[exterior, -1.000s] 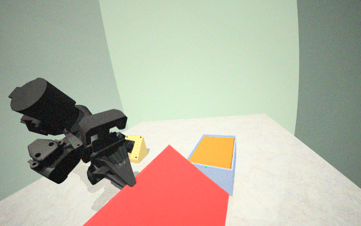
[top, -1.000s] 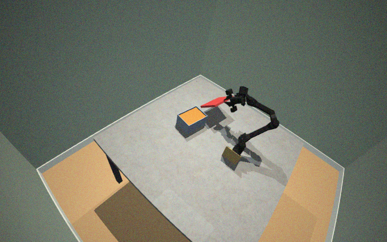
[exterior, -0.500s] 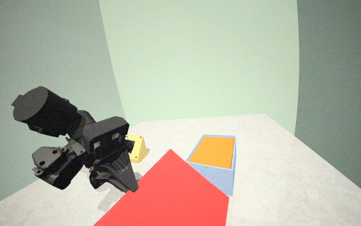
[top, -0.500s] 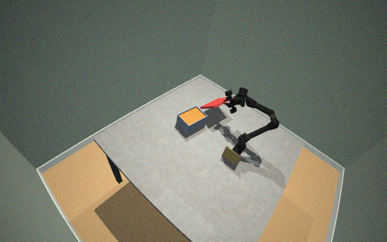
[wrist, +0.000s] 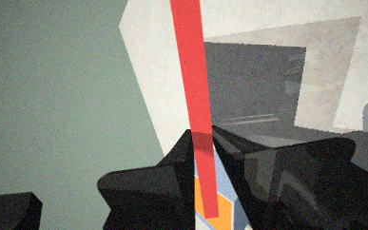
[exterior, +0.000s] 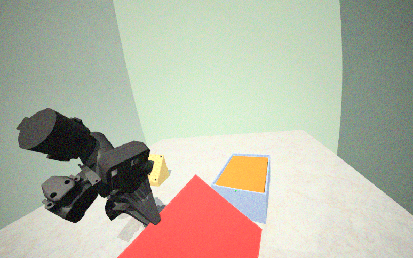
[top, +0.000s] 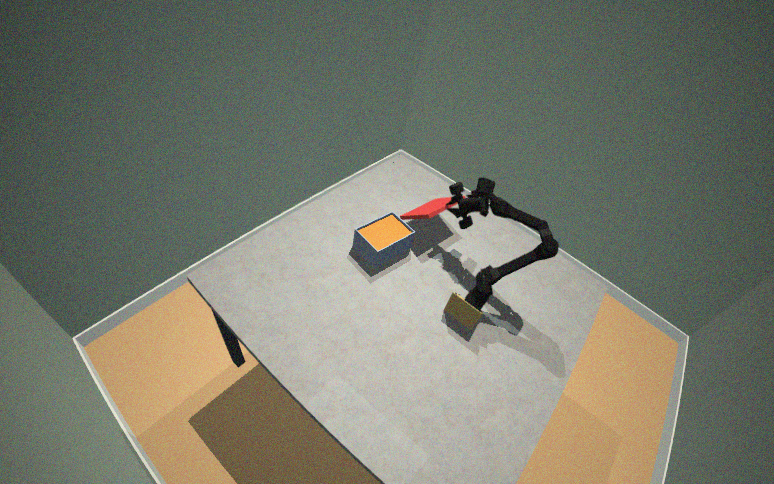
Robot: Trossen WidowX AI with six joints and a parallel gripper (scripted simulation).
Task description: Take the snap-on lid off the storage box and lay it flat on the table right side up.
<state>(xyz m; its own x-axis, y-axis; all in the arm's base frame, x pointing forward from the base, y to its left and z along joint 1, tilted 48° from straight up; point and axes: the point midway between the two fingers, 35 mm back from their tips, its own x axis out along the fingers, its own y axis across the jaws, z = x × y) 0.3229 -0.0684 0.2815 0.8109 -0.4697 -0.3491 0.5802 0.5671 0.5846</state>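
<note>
My gripper tip is now 6 cm short of the lid and 5 cm above it. Round my gripper tip: pale blue storage box 9 cm ahead, 27 cm to the left, 11 cm below.
</note>
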